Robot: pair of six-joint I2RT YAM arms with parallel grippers.
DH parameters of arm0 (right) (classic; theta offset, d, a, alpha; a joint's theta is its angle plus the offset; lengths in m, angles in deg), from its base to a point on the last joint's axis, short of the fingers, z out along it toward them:
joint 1: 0 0.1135 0.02 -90
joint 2: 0 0 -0.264 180
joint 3: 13.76 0 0.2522 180
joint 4: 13.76 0 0.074 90
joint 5: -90 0 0 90
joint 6: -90 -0.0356 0 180
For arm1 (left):
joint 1: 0 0.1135 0.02 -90
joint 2: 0 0 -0.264 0
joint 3: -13.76 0 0.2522 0
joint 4: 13.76 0 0.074 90
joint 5: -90 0 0 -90
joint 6: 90 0.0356 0 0
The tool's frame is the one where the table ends.
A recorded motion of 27 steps. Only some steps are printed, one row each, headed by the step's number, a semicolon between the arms.
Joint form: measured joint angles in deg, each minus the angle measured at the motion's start. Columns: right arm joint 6, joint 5, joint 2, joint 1, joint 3, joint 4; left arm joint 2, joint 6, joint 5, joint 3, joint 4, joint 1.
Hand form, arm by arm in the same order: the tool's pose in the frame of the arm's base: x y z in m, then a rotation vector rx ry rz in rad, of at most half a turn. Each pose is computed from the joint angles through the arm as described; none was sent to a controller.
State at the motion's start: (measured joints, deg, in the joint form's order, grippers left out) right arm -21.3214 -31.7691 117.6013 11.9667 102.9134 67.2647; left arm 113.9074 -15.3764 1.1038 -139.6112 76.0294 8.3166
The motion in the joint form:
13: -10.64 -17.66 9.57 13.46 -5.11 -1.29; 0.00 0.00 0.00 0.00 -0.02 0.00
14: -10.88 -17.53 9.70 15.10 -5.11 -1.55; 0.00 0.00 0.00 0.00 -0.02 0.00
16: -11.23 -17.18 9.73 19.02 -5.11 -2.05; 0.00 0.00 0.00 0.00 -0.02 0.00
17: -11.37 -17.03 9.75 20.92 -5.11 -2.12; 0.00 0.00 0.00 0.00 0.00 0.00
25: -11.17 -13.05 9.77 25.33 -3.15 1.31; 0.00 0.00 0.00 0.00 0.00 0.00
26: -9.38 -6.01 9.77 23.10 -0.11 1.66; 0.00 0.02 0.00 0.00 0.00 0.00
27: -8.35 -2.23 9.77 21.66 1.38 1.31; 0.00 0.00 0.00 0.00 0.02 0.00
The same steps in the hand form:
13: 0.3849 0.1531 0.1593 0.0920 2.5866 -1.1027; 0.3875 0.0573 0.4308 -0.5110 2.3949 -0.0309
14: 0.3808 0.1643 0.1583 0.0617 2.5794 -1.0870; 0.3875 0.0573 0.4308 -0.5110 2.3949 -0.0309
16: 0.3694 0.1905 0.1578 -0.0133 2.5618 -1.0471; 0.3875 0.0573 0.4308 -0.5110 2.3949 -0.0309
17: 0.3629 0.2028 0.1576 -0.0518 2.5542 -1.0307; 0.3874 0.0573 0.4308 -0.5111 2.3952 -0.0309
25: 0.3449 0.2312 0.1643 -0.1677 2.6083 -0.9645; 0.3874 0.0573 0.4308 -0.5111 2.3952 -0.0309
26: 0.3577 0.2245 0.1741 -0.1317 2.7117 -0.8250; 0.3874 0.0573 0.4308 -0.5107 2.3953 -0.0307
27: 0.3658 0.2194 0.1790 -0.1074 2.7580 -0.7392; 0.3874 0.0573 0.4308 -0.5112 2.3956 -0.0308

